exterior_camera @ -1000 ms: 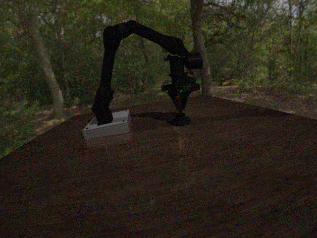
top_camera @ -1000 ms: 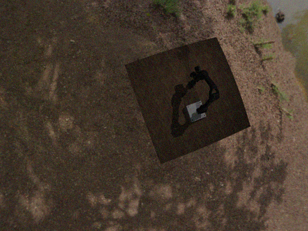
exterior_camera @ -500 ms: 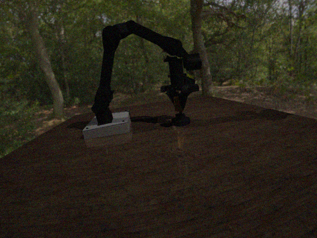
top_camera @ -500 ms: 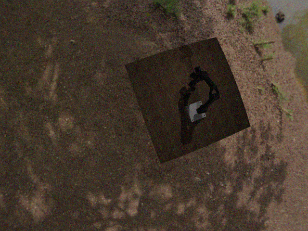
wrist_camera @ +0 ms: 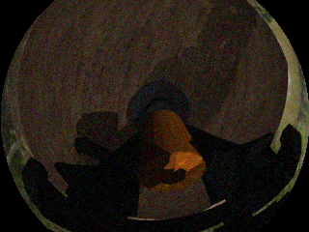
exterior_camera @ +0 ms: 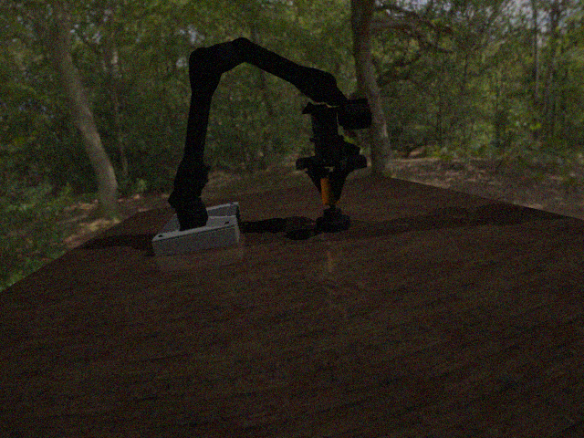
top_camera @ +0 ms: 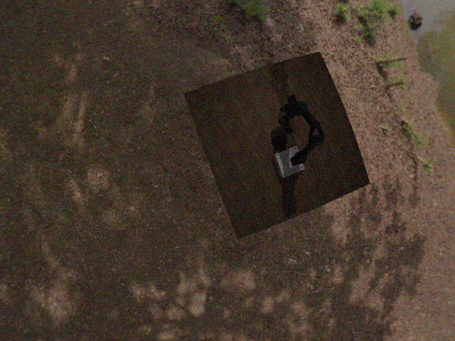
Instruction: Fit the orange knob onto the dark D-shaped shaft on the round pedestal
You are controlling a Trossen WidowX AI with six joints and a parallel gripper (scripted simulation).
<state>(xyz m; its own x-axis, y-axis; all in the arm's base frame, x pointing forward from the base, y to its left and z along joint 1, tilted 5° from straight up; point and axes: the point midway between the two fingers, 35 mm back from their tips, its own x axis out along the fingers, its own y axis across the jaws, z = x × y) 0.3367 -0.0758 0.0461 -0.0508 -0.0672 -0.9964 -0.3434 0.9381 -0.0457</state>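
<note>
The dark round pedestal is 40 mm below my gripper tip. Also, from my gripper tip: orange knob: 20 mm above.
</note>
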